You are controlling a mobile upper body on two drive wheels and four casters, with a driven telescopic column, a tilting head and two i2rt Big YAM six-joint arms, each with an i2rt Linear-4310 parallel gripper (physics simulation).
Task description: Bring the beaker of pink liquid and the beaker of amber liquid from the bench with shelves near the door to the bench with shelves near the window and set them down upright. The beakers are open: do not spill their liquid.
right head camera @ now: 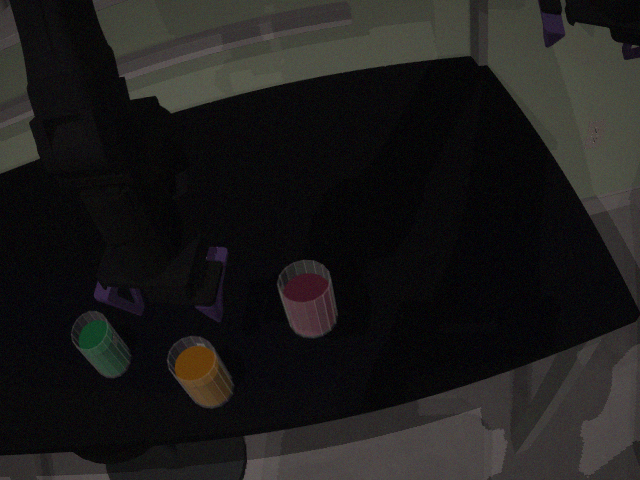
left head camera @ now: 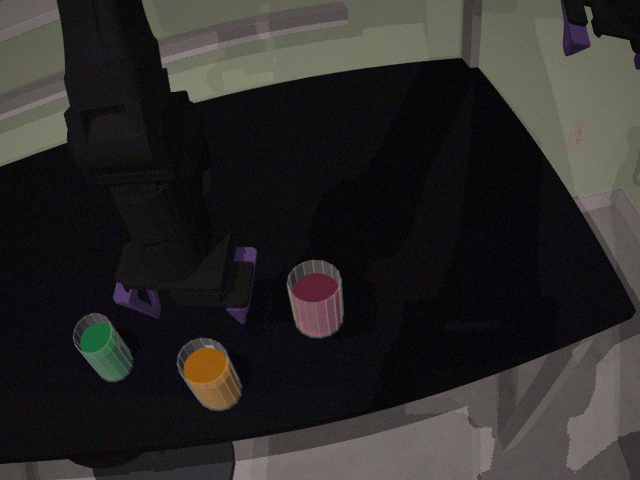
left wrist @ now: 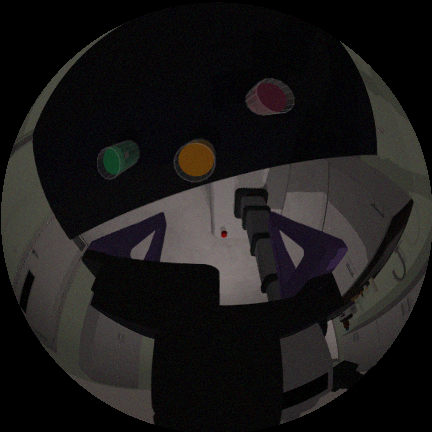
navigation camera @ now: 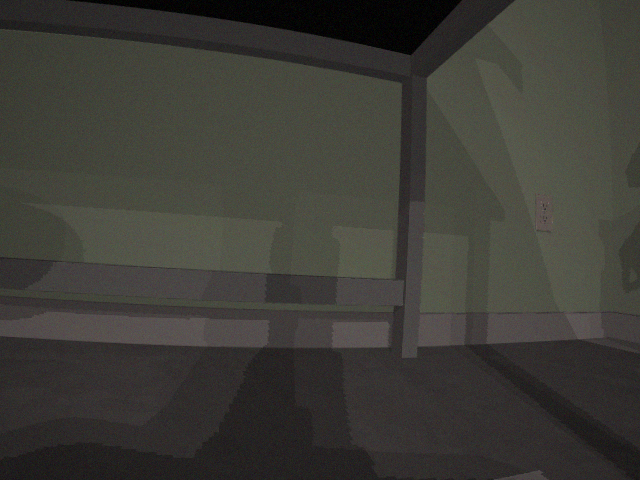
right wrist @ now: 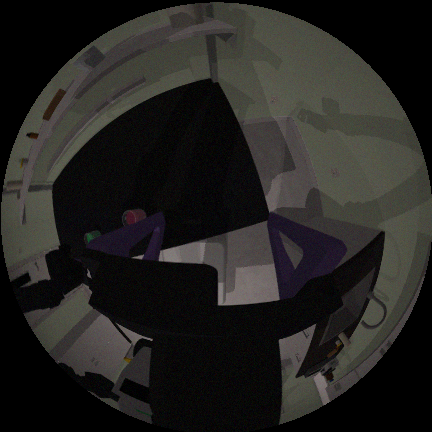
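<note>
The beaker of pink liquid [left head camera: 316,304] [right head camera: 309,304] [left wrist: 270,97] [right wrist: 133,217] stands upright on the black bench top [left head camera: 289,155] [right head camera: 289,155] [left wrist: 165,65] [right wrist: 200,150]. The beaker of amber liquid [left head camera: 210,377] [right head camera: 201,374] [left wrist: 195,160] stands upright nearer the front edge. My left gripper [left head camera: 193,315] [right head camera: 173,314] [left wrist: 216,217] is open and empty, above the bench behind the amber beaker and to the left of the pink one in the head views. My right gripper [right wrist: 215,217] is open and empty, high past the bench's right end; it shows partly at the top right of the head views.
A beaker of green liquid [left head camera: 104,348] [right head camera: 102,346] [left wrist: 119,160] [right wrist: 92,237] stands left of the amber one. A shelf [right wrist: 65,95] runs above the back of the bench. In the navigation camera, a bench leg [navigation camera: 412,217] and a low rail [navigation camera: 232,284] stand before the wall.
</note>
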